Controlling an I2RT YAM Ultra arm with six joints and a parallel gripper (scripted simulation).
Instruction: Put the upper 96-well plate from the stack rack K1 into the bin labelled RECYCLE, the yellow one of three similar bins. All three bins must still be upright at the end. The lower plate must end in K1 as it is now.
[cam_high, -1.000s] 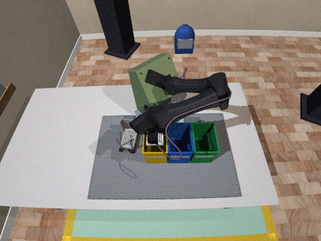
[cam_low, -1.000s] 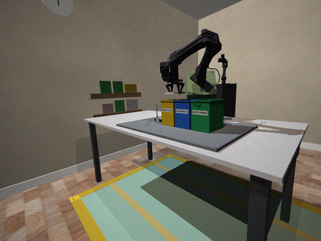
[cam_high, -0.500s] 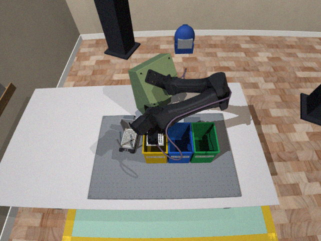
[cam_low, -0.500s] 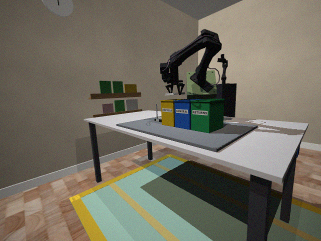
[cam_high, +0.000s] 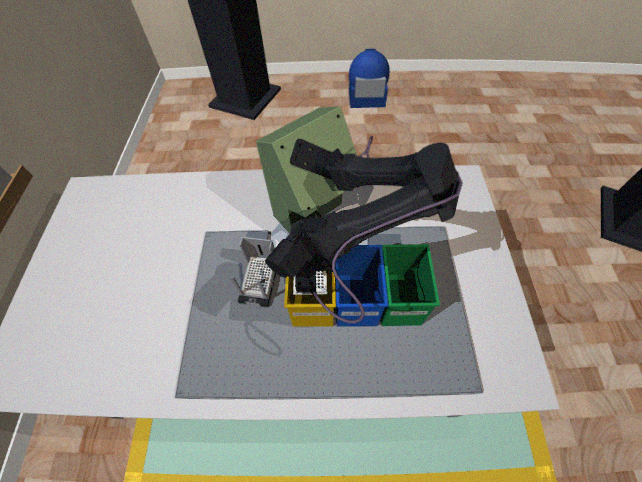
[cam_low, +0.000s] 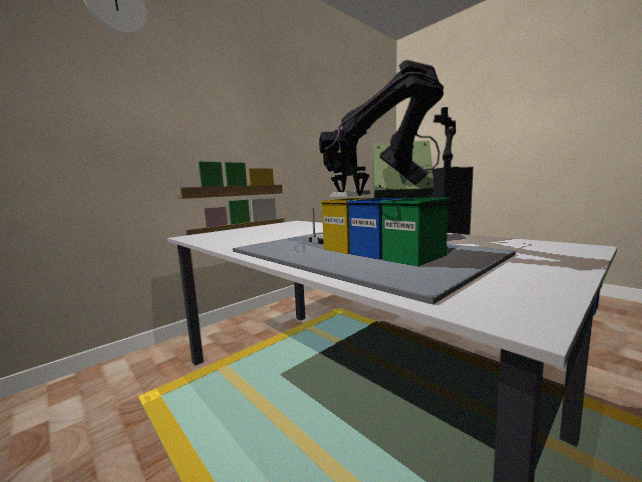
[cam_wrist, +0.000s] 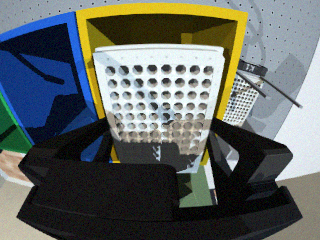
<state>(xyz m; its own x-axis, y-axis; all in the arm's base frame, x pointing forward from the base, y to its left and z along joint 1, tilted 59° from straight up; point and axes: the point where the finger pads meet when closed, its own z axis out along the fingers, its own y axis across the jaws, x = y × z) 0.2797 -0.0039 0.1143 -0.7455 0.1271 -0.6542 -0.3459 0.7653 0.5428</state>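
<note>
Now: the yellow recycle bin 11 cm below my hand. Round my hand: white 96-well plate (right at my hand); blue bin (12 cm to the left, 11 cm below, 5 cm behind); green returns bin (24 cm to the left, 11 cm below, 11 cm behind).
</note>
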